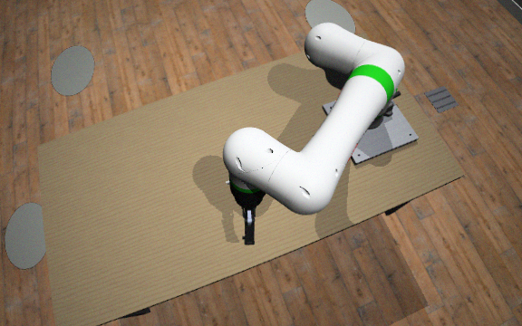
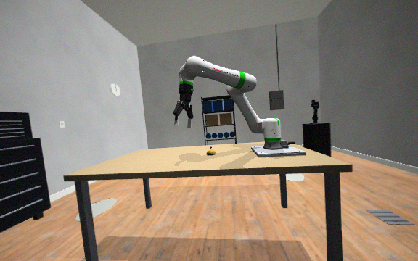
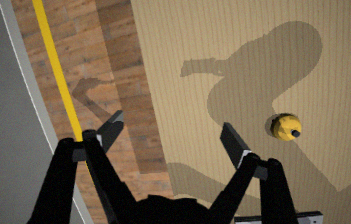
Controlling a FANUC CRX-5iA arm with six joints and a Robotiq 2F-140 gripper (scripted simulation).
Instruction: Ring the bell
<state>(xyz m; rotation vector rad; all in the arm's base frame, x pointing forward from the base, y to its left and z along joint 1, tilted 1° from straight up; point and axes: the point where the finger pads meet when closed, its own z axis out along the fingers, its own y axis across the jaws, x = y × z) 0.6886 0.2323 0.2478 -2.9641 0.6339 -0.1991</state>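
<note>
My hand is 17 cm past the black button, 27 cm to the left of it and 22 cm above it. Also, from my hand: small yellow bell: 17 cm behind, 27 cm to the right, 23 cm below.
</note>
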